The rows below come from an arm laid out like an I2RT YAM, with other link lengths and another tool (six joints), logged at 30 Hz.
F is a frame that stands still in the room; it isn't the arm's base.
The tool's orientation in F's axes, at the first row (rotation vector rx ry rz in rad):
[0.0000 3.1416 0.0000]
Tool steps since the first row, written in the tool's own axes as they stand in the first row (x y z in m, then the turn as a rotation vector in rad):
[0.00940 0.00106 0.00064 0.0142 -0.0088 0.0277]
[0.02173 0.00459 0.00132 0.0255 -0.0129 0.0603]
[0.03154 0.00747 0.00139 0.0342 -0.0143 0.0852]
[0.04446 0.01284 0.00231 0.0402 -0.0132 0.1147]
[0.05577 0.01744 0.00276 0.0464 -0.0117 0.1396]
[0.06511 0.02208 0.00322 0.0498 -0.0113 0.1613]
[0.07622 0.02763 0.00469 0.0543 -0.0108 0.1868]
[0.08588 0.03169 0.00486 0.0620 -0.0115 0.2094]
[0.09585 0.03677 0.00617 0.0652 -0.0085 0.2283]
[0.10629 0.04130 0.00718 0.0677 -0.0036 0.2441]
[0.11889 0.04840 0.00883 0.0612 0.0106 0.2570]
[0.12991 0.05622 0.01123 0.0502 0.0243 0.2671]
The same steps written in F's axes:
[-0.00940 0.00106 -0.00064 -0.0142 -0.0088 -0.0277]
[-0.02173 0.00459 -0.00132 -0.0255 -0.0129 -0.0603]
[-0.03154 0.00747 -0.00139 -0.0342 -0.0143 -0.0852]
[-0.04446 0.01284 -0.00231 -0.0402 -0.0132 -0.1147]
[-0.05577 0.01744 -0.00276 -0.0464 -0.0117 -0.1396]
[-0.06511 0.02208 -0.00322 -0.0498 -0.0113 -0.1613]
[-0.07622 0.02763 -0.00469 -0.0543 -0.0108 -0.1868]
[-0.08588 0.03169 -0.00486 -0.0620 -0.0115 -0.2094]
[-0.09585 0.03677 -0.00617 -0.0652 -0.0085 -0.2283]
[-0.10629 0.04130 -0.00718 -0.0677 -0.0036 -0.2441]
[-0.11889 0.04840 -0.00883 -0.0612 0.0106 -0.2570]
[-0.12991 0.05622 -0.01123 -0.0502 0.0243 -0.2671]

